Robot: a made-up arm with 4 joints.
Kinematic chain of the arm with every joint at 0, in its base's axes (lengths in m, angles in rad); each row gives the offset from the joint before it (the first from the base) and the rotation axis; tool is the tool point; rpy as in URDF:
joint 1: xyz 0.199 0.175 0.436 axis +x
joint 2: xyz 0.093 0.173 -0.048 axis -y
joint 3: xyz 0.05 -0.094 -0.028 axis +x
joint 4: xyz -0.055 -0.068 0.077 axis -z
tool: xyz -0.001 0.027 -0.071 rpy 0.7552 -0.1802 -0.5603
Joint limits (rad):
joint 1: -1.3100..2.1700
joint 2: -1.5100..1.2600
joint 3: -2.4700..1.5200
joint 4: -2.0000..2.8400
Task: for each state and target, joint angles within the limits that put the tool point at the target. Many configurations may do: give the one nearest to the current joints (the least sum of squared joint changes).
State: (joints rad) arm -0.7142 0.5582 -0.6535 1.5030
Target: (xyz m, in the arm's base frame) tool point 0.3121 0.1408 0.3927
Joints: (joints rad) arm -1.1821 0.2783 -0.3015 1.1562
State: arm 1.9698 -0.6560 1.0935 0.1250
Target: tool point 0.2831 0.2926 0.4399
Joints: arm 1.1679 -0.2117 0.9576 0.3618
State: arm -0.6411 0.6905 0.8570 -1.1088
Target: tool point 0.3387 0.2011 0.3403
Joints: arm -0.1208 1.2373 0.7496 -0.8621
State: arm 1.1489 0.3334 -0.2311 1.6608
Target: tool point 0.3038 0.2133 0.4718
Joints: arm 1.1697 0.3414 -0.9043 1.2251
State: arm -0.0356 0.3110 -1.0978 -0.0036
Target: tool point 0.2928 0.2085 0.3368
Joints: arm -0.8760 0.1297 -1.8846 0.3035
